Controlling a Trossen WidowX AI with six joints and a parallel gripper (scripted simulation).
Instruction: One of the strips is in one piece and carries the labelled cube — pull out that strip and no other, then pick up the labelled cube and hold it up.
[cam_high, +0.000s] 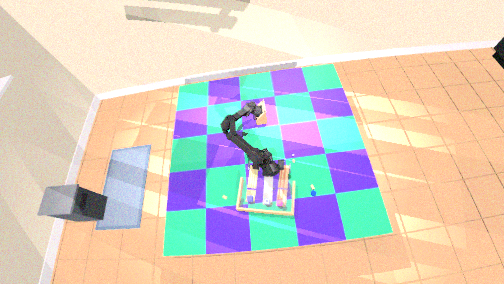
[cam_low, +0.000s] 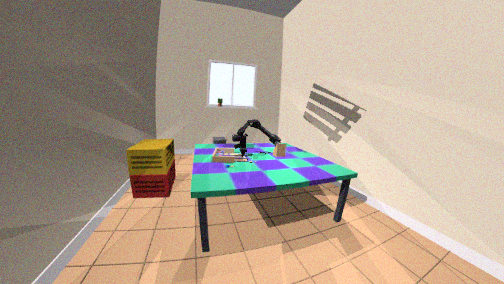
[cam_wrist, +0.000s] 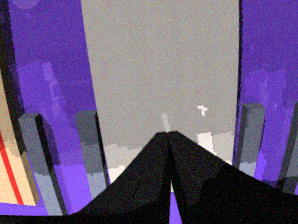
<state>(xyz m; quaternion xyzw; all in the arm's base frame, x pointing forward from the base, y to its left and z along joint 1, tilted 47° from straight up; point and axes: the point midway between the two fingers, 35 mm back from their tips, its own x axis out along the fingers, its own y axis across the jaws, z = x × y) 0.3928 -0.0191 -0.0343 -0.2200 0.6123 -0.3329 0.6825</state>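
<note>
Now: the labelled cube 200 mm ahead of my gripper tip, 40 mm to the right of it and 10 mm above it. Also, from my gripper tip: blue piece: 190 mm ahead, 240 mm to the left.
</note>
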